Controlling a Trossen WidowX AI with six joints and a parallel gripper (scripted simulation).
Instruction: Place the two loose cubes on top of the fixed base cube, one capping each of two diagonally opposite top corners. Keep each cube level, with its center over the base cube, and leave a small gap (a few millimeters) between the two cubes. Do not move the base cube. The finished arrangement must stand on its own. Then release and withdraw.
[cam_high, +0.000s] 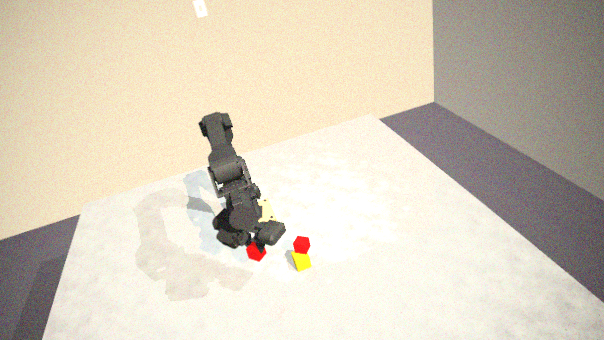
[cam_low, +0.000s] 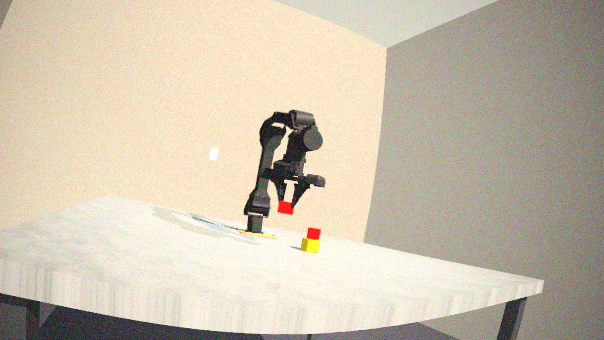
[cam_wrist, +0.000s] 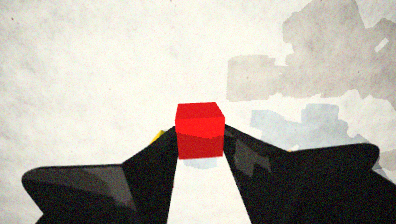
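Right now my gripper tip is 10 cm to the right of the yellow cube, 10 cm above it and 4 cm past it.
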